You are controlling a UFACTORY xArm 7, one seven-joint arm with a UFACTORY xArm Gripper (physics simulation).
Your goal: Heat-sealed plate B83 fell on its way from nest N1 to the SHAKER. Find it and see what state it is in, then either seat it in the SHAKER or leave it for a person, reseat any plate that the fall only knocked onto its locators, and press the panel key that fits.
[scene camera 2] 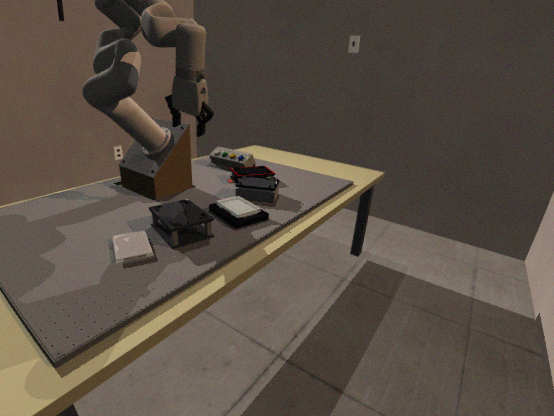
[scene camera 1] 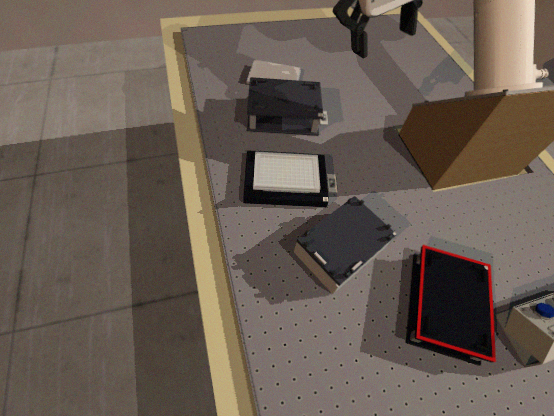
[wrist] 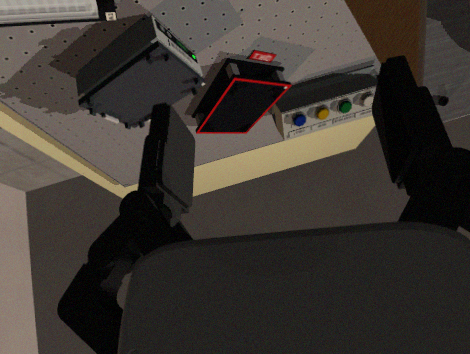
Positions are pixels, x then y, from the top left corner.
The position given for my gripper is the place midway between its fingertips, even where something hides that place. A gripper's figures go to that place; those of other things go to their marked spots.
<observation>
My gripper (scene camera 1: 384,43): 61 cm from the lens. A shaker table (scene camera 1: 341,243) is 56 cm from the lens. A button box (scene camera 1: 520,324): 66 cm from the lens. A red-edged black plate (scene camera 1: 460,306) is 62 cm from the lens. The marked spots on the button box and the shaker table are 31 cm apart.
</observation>
